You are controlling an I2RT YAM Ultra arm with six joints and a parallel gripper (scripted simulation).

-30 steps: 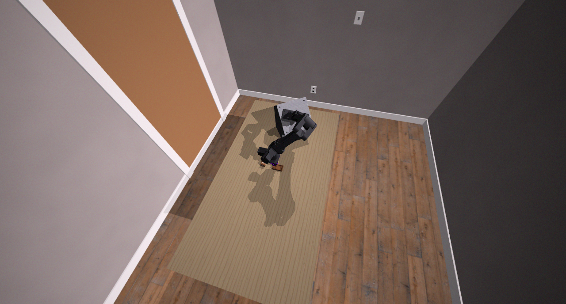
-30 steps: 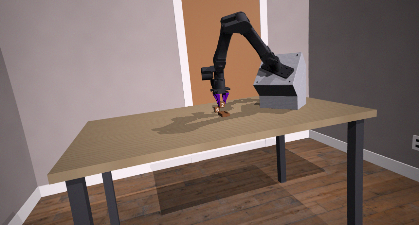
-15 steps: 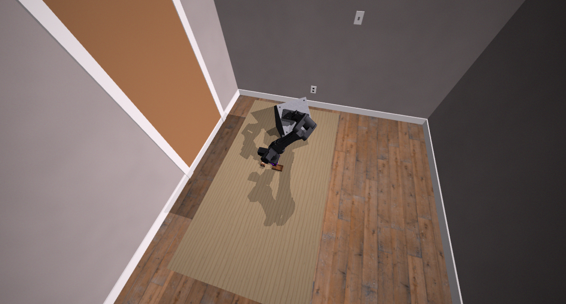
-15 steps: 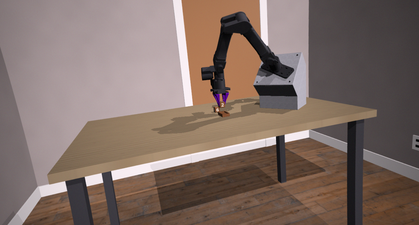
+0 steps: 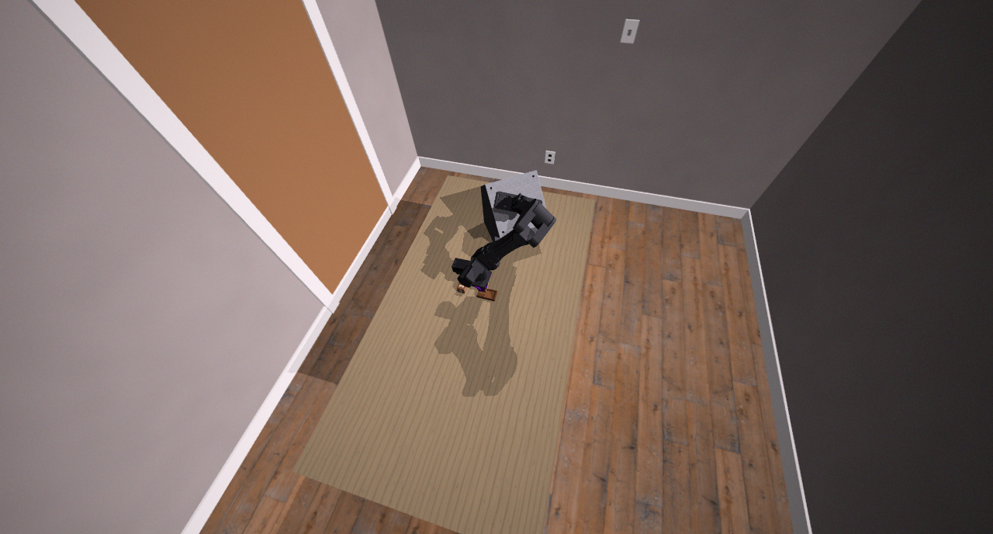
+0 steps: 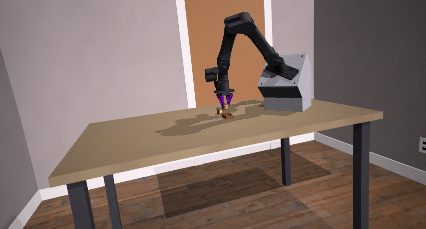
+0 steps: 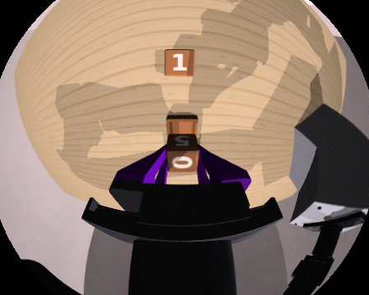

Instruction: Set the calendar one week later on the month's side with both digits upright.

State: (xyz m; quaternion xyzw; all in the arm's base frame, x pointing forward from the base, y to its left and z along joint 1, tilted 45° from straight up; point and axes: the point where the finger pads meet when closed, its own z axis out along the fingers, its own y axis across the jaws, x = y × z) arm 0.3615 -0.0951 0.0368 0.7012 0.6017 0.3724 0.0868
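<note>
The brown tray lies 5 cm below my hand and 2 cm to the left of it.
</note>
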